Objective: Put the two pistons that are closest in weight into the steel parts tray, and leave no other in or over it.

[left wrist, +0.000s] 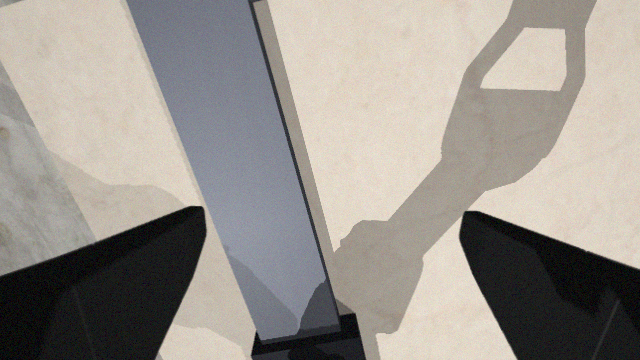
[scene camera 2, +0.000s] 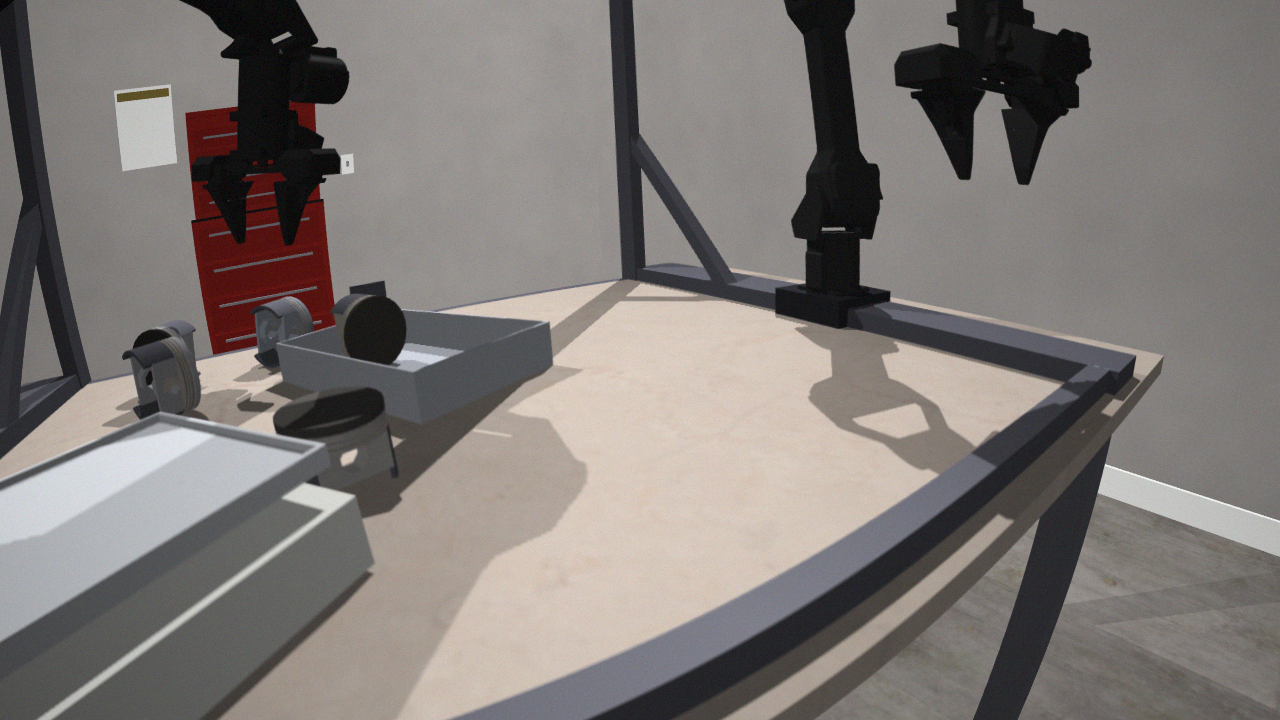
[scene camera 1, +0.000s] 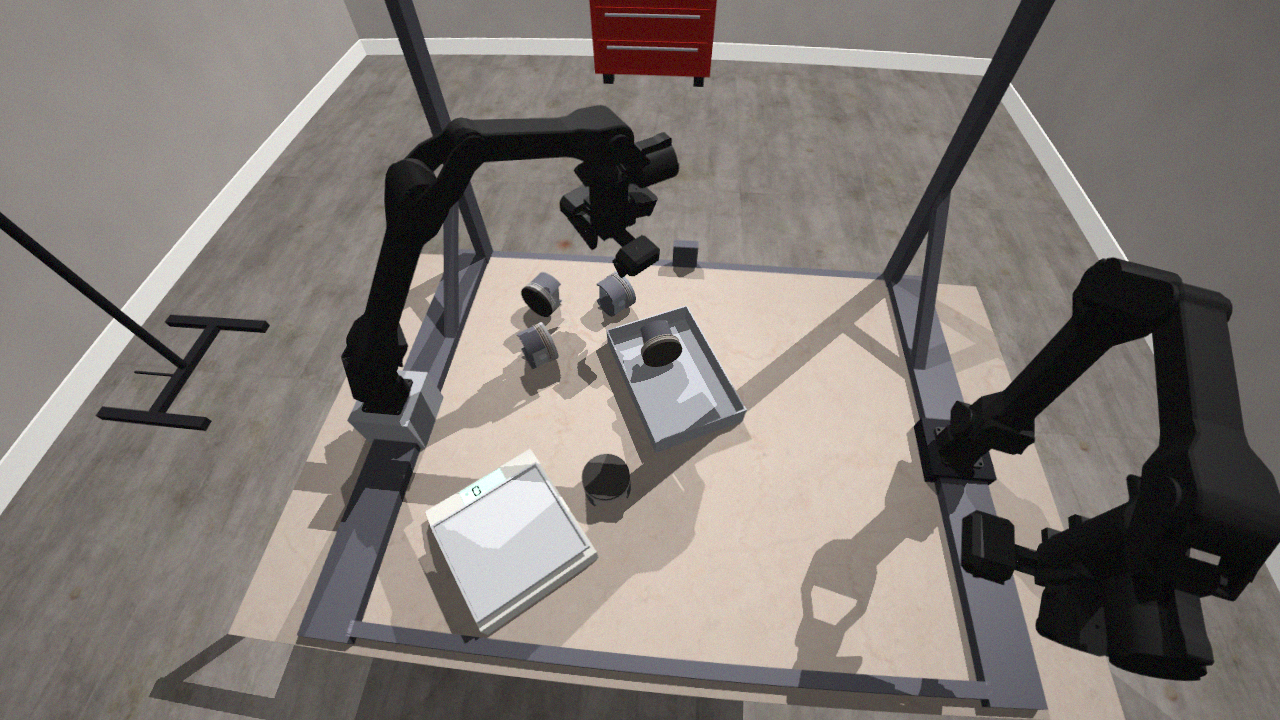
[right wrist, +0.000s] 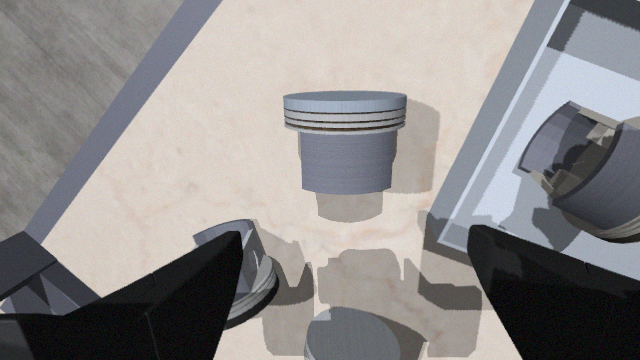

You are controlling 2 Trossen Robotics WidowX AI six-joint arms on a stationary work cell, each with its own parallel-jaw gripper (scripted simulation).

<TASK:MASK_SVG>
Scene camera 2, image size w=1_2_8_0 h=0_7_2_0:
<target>left gripper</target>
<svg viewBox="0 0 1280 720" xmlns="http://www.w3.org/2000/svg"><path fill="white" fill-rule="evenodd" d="M956 0L956 11L946 13L947 25L958 28L959 47L939 43L901 51L894 64L895 85L917 90L922 89L921 91L910 92L911 98L918 100L928 116L960 180L970 180L974 112L986 91L1004 94L1009 107L1012 107L1012 109L1001 109L1015 175L1019 185L1029 185L1049 127L1060 116L1067 115L1069 109L1079 107L1079 86L1075 82L1078 74L1083 73L1092 65L1088 36L1068 29L1062 29L1057 35L1034 29L1034 12L1023 8L1023 0Z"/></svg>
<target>right gripper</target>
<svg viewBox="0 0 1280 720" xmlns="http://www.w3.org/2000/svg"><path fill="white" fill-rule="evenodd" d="M239 101L238 111L230 112L230 121L237 121L237 150L229 150L229 155L197 157L192 164L192 182L208 181L208 184L203 185L203 189L208 190L236 243L242 244L245 243L246 197L254 182L242 181L242 178L246 177L244 173L281 173L286 178L286 181L273 182L284 244L286 246L293 245L310 194L320 183L325 183L327 178L322 178L322 175L340 174L340 156L335 148L322 149L324 137L307 127L299 125L298 113L296 110L289 110L289 100L256 99Z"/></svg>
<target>steel parts tray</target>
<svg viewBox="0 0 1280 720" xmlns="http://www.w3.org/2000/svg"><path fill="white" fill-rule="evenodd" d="M276 343L284 382L315 392L338 387L373 388L383 394L388 415L418 424L429 422L553 365L550 321L401 309L407 327L405 345L398 358L389 366L343 357L336 326Z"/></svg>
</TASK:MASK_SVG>
